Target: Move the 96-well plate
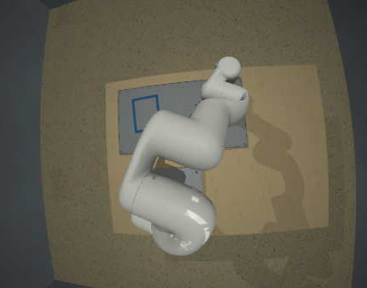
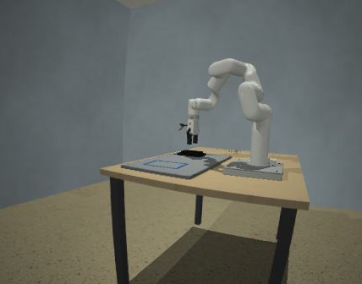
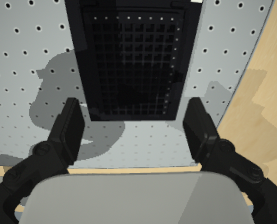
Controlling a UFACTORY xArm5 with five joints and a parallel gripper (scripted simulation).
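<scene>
Right now the black 96-well plate is 70 mm below my hand. The rest, counted from my hand: black plate nest (80 mm below).
</scene>
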